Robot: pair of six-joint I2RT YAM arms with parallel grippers.
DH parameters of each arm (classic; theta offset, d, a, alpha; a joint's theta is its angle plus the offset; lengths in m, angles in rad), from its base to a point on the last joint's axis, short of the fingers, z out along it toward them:
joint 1: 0 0.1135 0.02 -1.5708
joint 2: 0 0 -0.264 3.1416
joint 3: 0.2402 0 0.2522 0
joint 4: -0.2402 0 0.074 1.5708
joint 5: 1.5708 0 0 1.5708
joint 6: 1.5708 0.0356 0 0
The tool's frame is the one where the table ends.
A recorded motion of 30 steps. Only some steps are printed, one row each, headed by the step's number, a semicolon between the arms.
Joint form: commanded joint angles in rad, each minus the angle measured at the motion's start. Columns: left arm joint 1, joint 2, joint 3, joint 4, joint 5, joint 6; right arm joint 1, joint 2, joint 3, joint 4, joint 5, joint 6.
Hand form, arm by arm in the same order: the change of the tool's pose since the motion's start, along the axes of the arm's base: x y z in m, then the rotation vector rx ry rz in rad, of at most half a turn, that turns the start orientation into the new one. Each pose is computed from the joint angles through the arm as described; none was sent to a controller.
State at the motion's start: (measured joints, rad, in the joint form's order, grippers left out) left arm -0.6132 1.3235 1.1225 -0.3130 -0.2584 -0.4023; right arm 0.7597 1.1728 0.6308 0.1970 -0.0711 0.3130
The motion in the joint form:
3: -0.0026 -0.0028 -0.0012 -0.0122 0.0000 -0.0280; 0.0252 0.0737 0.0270 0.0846 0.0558 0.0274
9: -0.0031 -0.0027 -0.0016 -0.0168 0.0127 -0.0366; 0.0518 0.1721 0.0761 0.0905 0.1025 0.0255
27: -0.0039 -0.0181 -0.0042 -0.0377 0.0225 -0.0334; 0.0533 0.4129 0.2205 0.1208 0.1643 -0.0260
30: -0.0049 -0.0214 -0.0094 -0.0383 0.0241 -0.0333; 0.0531 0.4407 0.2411 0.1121 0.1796 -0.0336
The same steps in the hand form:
3: -0.0015 0.0001 -0.0008 -0.0172 0.0164 0.0108; 0.0080 0.0145 -0.0004 0.0314 -0.0207 -0.0364
9: -0.0020 -0.0003 -0.0014 -0.0265 0.0267 0.0036; 0.0169 0.0322 -0.0094 -0.0120 -0.0035 -0.0533
27: -0.0059 0.0018 0.0000 -0.0231 0.0354 -0.0071; 0.0524 0.0671 -0.0313 -0.1109 -0.0097 -0.0896
30: -0.0069 0.0021 -0.0010 -0.0222 0.0380 -0.0095; 0.0567 0.0708 -0.0347 -0.1322 -0.0081 -0.1005

